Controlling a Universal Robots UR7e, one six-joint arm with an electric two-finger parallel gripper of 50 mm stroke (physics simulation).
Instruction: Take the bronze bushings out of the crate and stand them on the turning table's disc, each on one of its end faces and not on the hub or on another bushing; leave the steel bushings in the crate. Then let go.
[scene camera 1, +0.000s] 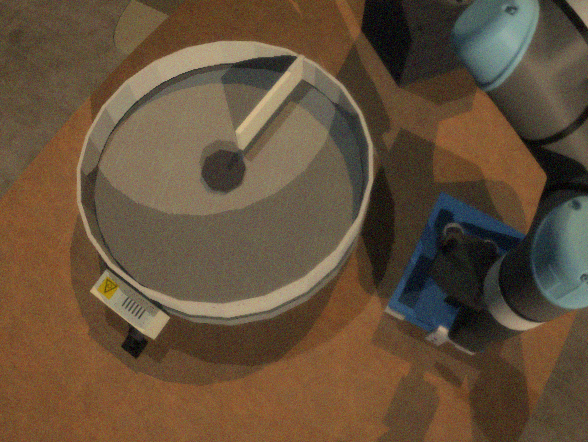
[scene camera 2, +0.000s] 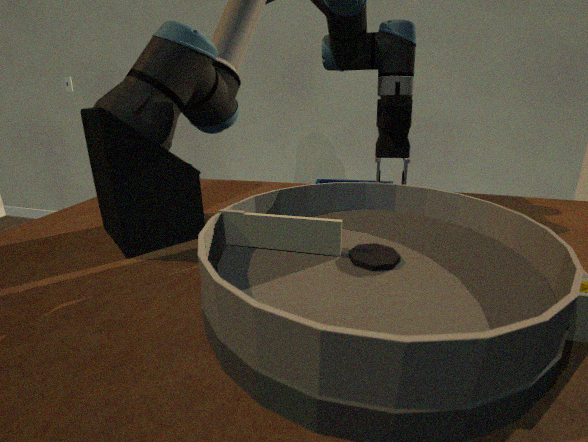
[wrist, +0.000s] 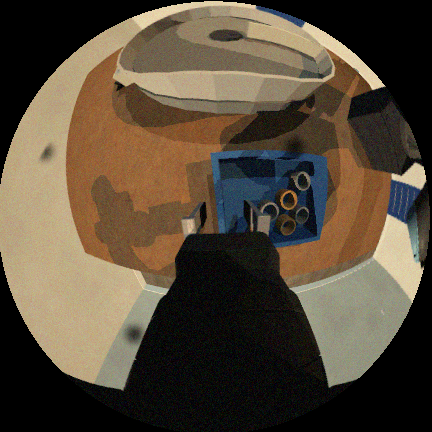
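Pixels of known places: gripper, between the fingertips: (scene camera 1: 442, 320) (wrist: 224, 208); arm's base, origin of its link: (scene camera 2: 130, 133).
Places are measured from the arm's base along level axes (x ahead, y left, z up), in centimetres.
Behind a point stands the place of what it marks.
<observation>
The blue crate (scene camera 1: 470, 209) @[x 26.0, y 26.4, z -14.7 cm] (scene camera 2: 330, 181) @[x 26.5, y 35.6, z -15.0 cm] (wrist: 216, 190) @[x 43.3, y 31.1, z -14.7 cm] holds bronze and steel bushings. In the wrist view, one bronze bushing (wrist: 281, 200) @[x 33.0, y 30.8, z -16.7 cm] stands near the middle of the group, and a darker bronze bushing (wrist: 286, 231) @[x 29.7, y 36.1, z -17.2 cm] lies nearer the gripper. Steel bushings (wrist: 302, 173) @[x 29.5, y 25.4, z -17.4 cm] (wrist: 301, 221) @[x 27.5, y 33.6, z -16.7 cm] are beside them; another steel bushing (wrist: 269, 203) @[x 34.9, y 31.8, z -16.6 cm] is partly behind the right finger. My gripper (scene camera 2: 391, 177) @[x 41.9, y 33.2, z -14.2 cm] (wrist: 224, 208) @[x 41.9, y 33.2, z -14.2 cm] is open and empty. In the wrist view its fingers appear on either side of the crate's left wall. The turning table's disc (scene camera 1: 220, 250) @[x 55.2, y 4.8, z -14.4 cm] (scene camera 2: 425, 295) @[x 53.6, y -9.8, z -14.4 cm] bears its dark hub (scene camera 1: 222, 171) @[x 47.0, y -3.4, z -13.6 cm] (scene camera 2: 374, 256) @[x 46.8, y -4.5, z -13.6 cm] and no bushings.
A high rim (scene camera 1: 365, 210) @[x 36.6, y 14.9, z -15.7 cm] (scene camera 2: 360, 334) @[x 50.3, y -24.2, z -9.5 cm] (wrist: 225, 87) @[x 44.2, y 17.2, z -12.4 cm] surrounds the disc. A pale straight divider (scene camera 1: 270, 105) @[x 35.2, y -5.4, z -11.4 cm] (scene camera 2: 290, 234) @[x 36.1, y -6.0, z -11.8 cm] runs from the rim to near the hub. A box with a warning label (scene camera 1: 132, 305) @[x 69.2, y 1.9, z -13.9 cm] is on the rim's outside. The dark arm pedestal (scene camera 2: 145, 195) @[x 8.9, y -5.8, z -9.5 cm] (wrist: 377, 125) stands beside the table.
</observation>
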